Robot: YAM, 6 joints.
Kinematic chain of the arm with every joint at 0, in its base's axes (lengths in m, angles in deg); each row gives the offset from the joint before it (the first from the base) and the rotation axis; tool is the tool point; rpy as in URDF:
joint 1: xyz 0 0 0.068 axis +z
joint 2: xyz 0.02 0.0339 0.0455 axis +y
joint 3: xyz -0.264 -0.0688 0 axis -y
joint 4: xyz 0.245 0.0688 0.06 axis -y
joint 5: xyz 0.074 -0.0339 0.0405 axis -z
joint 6: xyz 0.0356 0 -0.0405 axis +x
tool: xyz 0 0 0 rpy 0 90 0
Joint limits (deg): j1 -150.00..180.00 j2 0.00..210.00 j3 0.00..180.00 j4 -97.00..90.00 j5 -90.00..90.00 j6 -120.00..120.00
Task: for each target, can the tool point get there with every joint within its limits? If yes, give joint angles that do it. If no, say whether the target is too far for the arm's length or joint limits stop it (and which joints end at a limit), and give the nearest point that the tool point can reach.
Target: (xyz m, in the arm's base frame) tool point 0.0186 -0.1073 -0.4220
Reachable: no: joint limits stop it (at a limit: joint 2) | nearest point 0.0222 -0.1283 -0.3604 | short by 0.065 m
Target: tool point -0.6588 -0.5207 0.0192
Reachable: no: too far | nearest point -0.5035 -0.3979 0.0420 | short by 0.199 m
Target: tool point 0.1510 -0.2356 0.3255
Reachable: yes | joints -55.16 69.05 43.83 33.52 17.38 -100.11
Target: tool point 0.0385 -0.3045 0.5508
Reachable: yes | joints -83.26 91.38 93.94 66.86 -3.94 40.85
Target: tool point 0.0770 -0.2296 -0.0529
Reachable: yes | joints -77.66 151.77 64.78 -62.56 -47.25 -5.98
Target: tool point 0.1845 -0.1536 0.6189
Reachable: yes | joints 132.92 47.25 125.36 61.83 59.01 -36.67
